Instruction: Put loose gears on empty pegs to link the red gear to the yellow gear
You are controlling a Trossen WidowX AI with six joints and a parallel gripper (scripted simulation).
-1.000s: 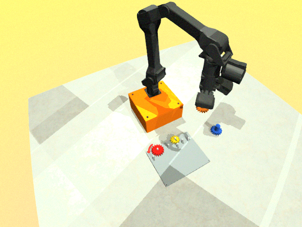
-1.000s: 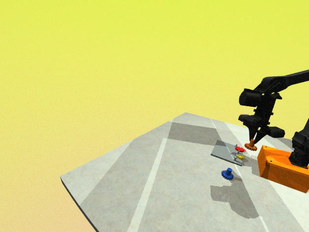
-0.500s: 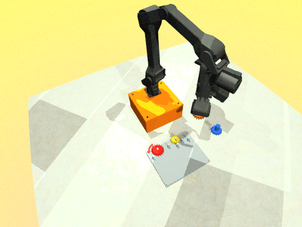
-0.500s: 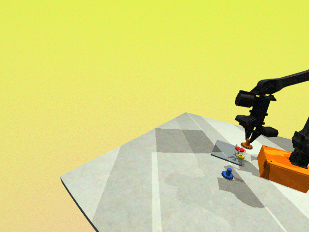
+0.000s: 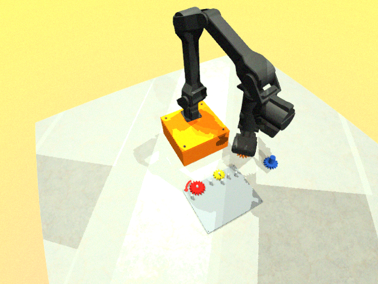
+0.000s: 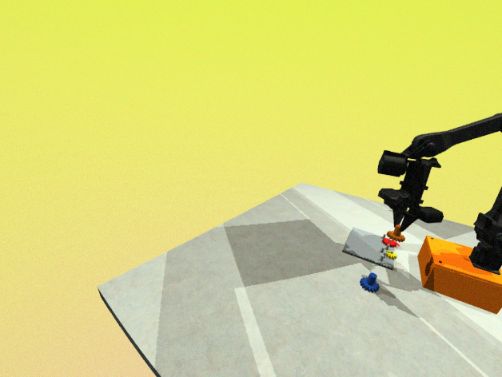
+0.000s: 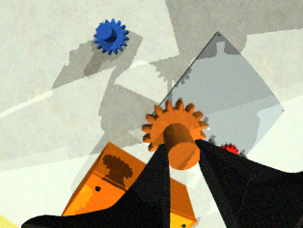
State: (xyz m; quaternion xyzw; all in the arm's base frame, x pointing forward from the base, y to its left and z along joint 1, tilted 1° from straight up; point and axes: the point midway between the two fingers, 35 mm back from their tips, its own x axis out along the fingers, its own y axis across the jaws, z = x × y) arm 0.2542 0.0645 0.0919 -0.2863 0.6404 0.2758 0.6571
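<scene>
My gripper tip is 13 cm above the yellow gear, 8 cm to the left of it and 1 cm past it. Round my gripper tip: red gear: 17 cm to the right, 13 cm below; orange gear: 1 cm below; blue gear: 13 cm below, 12 cm to the left, 3 cm ahead.
</scene>
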